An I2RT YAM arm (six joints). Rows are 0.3 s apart.
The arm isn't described. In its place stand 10 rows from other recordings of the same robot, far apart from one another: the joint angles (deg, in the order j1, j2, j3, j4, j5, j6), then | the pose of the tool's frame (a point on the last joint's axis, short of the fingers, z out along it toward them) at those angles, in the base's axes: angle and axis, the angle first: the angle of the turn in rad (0 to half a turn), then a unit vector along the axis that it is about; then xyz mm.
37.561, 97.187, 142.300, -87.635, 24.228, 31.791 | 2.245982 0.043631 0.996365 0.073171 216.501 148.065 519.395
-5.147, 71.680, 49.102, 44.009, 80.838, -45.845 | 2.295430 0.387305 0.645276 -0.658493 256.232 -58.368 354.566
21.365, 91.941, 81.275, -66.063, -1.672, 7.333 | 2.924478 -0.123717 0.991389 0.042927 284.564 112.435 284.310
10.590, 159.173, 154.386, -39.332, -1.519, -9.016 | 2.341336 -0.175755 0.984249 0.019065 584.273 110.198 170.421
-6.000, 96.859, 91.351, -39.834, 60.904, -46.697 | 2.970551 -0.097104 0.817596 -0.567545 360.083 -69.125 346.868
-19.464, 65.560, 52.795, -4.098, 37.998, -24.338 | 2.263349 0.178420 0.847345 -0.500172 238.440 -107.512 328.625
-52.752, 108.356, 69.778, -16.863, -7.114, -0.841 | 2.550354 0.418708 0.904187 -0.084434 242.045 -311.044 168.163
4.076, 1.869, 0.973, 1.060, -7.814, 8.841 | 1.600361 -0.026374 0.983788 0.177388 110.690 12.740 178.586
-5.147, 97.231, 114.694, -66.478, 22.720, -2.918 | 2.470253 0.091938 0.971046 -0.220494 336.402 -44.106 425.509
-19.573, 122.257, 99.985, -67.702, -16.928, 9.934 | 3.116412 0.251875 0.956582 0.146660 390.170 -127.724 191.367
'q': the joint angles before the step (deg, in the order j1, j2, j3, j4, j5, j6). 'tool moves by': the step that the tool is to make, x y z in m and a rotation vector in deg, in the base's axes. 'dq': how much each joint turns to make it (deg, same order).
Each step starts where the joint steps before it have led.
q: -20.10 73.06 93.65 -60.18 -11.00 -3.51
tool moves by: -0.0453 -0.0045 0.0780 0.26 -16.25 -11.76
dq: -5.47 -1.68 15.01 -0.25 2.00 8.99
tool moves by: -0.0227 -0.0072 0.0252 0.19 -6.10 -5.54
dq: -5.45 -0.07 5.71 -0.01 -0.97 2.94
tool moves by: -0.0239 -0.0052 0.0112 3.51 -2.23 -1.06
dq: -7.63 0.04 4.56 -4.21 -7.50 2.09
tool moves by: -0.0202 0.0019 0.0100 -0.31 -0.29 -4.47
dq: -4.47 0.15 4.78 -4.22 0.02 -0.04
